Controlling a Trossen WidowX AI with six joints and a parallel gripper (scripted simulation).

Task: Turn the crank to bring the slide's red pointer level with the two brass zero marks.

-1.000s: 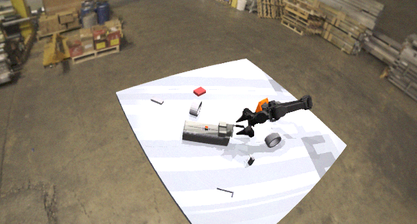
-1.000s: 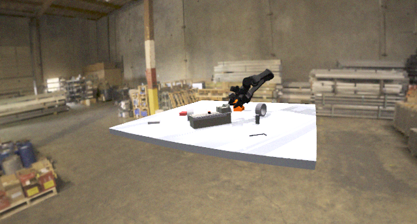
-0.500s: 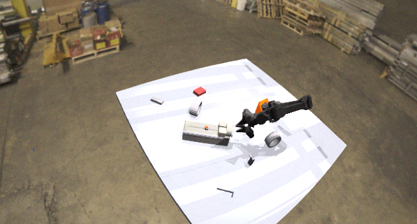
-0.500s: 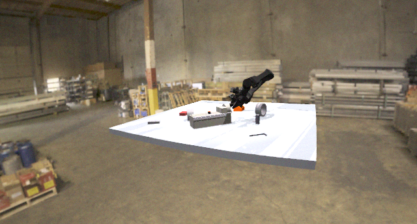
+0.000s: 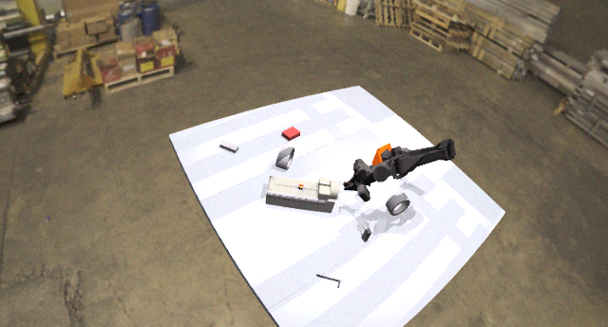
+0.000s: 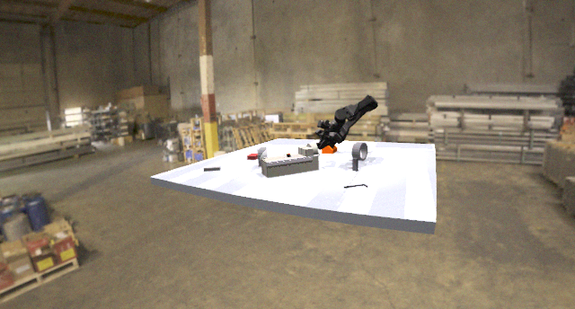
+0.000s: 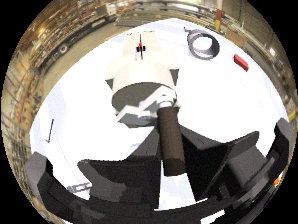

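Now: gripper tip 1 cm past the dark crank handle, 1 cm to the right of it and 2 cm below it. The rest, counted from my gripper tip: hex key (29 cm ahead, 24 cm to the left, 9 cm below); red pointer (13 cm ahead, 11 cm to the right, 1 cm below); small clip (6 cm ahead, 19 cm to the left, 6 cm below).
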